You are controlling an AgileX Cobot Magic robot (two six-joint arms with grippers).
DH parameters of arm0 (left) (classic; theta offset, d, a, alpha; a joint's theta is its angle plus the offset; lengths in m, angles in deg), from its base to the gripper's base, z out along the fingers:
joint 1: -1.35 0.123 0 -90
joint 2: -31.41 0 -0.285 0
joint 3: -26.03 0 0.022 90
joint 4: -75.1 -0.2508 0 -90
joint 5: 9.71 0 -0.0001 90
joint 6: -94.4 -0.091 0 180
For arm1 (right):
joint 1: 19.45 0.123 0 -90
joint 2: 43.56 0 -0.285 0
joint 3: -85.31 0 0.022 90
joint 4: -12.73 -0.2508 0 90
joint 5: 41.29 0 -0.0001 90
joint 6: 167.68 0.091 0 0
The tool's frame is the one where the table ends.
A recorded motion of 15 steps. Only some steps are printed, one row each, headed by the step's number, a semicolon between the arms.
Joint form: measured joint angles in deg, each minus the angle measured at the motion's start. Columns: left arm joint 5, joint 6, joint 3, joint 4, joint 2, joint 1; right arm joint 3, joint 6, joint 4, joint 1, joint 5, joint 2.
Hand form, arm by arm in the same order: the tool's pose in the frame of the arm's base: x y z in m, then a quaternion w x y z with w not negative. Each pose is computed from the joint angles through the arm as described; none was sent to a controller.
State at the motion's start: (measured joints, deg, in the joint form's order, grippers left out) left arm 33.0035 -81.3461 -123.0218 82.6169 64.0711 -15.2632; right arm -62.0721 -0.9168 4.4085 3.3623 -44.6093 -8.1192
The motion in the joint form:
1: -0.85 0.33 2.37 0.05 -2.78 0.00; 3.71 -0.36 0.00 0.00 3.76 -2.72
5: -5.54 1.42 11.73 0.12 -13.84 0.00; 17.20 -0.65 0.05 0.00 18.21 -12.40
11: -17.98 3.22 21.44 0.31 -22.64 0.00; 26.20 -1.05 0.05 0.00 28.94 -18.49
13: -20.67 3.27 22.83 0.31 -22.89 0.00; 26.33 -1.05 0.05 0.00 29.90 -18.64
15: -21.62 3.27 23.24 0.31 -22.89 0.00; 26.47 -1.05 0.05 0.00 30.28 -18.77
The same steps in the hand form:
1: 0.0499 -0.0232 0.3744 0.58472 0.07084 0.78888 -0.17538; 0.0658 0.0276 0.4204 0.81643 -0.13632 0.54688 0.12561
5: 0.0265 -0.0155 0.3406 0.62533 0.05818 0.75476 -0.18953; 0.0457 0.0156 0.3774 0.86579 -0.10471 0.47447 0.11972
11: 0.0198 -0.0113 0.3130 0.69344 0.03282 0.68722 -0.21399; 0.0345 0.0084 0.3469 0.89751 -0.08156 0.41848 0.11271
13: 0.0221 -0.0115 0.3100 0.70254 0.02960 0.67760 -0.21547; 0.0335 0.0077 0.3475 0.90111 -0.07874 0.41126 0.11252
15: 0.0230 -0.0115 0.3093 0.70571 0.02857 0.67421 -0.21585; 0.0330 0.0075 0.3472 0.90246 -0.07767 0.40853 0.11242

